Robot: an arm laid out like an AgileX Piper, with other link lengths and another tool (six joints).
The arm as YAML. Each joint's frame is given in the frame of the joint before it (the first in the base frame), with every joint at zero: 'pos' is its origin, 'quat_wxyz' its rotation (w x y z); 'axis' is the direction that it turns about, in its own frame. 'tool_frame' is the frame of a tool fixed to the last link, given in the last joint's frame.
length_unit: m
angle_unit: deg
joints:
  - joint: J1
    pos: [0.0, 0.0, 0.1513]
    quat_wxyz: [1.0, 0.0, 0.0, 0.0]
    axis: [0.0, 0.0, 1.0]
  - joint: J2
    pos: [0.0, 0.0, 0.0]
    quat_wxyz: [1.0, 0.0, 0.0, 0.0]
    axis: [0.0, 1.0, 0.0]
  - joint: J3
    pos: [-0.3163, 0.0, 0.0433]
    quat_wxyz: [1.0, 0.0, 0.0, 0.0]
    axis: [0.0, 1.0, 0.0]
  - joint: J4
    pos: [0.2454, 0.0, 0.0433]
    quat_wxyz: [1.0, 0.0, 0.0, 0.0]
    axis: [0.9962, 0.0, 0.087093]
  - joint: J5
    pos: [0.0, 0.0, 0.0]
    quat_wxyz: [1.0, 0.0, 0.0, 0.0]
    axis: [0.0, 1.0, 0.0]
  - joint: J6
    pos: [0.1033, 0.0, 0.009]
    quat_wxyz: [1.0, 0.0, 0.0, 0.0]
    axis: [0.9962, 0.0, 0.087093]
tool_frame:
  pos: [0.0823, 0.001, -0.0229]
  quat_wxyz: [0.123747, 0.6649, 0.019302, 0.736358]
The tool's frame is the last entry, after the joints.
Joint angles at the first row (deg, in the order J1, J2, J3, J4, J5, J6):
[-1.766 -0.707 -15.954 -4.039 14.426 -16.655]
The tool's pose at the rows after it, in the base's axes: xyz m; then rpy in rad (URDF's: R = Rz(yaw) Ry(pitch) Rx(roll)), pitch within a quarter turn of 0, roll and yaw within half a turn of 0:
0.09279 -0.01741 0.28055 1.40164 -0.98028 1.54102
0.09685 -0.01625 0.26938 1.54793 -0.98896 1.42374
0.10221 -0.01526 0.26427 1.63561 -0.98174 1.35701
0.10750 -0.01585 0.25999 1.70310 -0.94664 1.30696
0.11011 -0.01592 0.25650 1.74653 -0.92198 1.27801
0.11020 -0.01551 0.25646 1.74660 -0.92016 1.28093
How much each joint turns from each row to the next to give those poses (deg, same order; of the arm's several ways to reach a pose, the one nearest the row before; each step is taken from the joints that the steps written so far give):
[0.002 1.491 -0.211 -0.004 5.053 -1.378]
[0.000 2.411 0.000 1.163 2.183 -0.380]
[-0.003 2.658 0.001 1.003 0.132 -0.961]
[0.001 2.665 -0.001 0.270 -0.111 -1.789]
[0.002 1.508 0.000 0.452 0.258 -1.472]
[0.000 0.025 0.000 0.396 0.001 -0.498]

